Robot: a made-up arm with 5 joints.
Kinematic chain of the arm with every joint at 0, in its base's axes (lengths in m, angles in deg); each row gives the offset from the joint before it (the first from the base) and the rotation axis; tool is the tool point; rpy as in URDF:
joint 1: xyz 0 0 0.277 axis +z
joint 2: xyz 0 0 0 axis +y
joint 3: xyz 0.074 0 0.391 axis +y
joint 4: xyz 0.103 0 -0.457 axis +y
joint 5: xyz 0.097 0 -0.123 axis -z
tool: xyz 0 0 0 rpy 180 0 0
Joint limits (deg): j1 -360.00..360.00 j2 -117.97..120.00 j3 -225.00..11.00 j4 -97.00..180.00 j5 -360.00..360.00
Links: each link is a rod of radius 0.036 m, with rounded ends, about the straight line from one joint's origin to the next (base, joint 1, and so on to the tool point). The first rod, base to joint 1, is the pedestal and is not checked.
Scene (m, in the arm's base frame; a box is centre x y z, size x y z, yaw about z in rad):
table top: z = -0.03
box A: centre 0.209 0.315 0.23 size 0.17 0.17 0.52 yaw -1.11
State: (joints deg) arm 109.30 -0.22 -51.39 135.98 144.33
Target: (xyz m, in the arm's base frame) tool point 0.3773 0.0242 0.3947
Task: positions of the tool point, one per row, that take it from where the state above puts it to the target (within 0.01 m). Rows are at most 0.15 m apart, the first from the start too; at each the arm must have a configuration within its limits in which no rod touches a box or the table.
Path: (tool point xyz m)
1: -0.0498 0.3623 0.4472
2: 0.0211 0.3292 0.5346
3: 0.0718 0.2652 0.6149
4: 0.0905 0.1806 0.6839
5: 0.1612 0.1918 0.6597
6: 0.2384 0.1766 0.6309
7: 0.3129 0.1334 0.5975
8: 0.3750 0.0638 0.5600
9: 0.3852 0.0450 0.4762
10: 0.3773 0.0242 0.3947

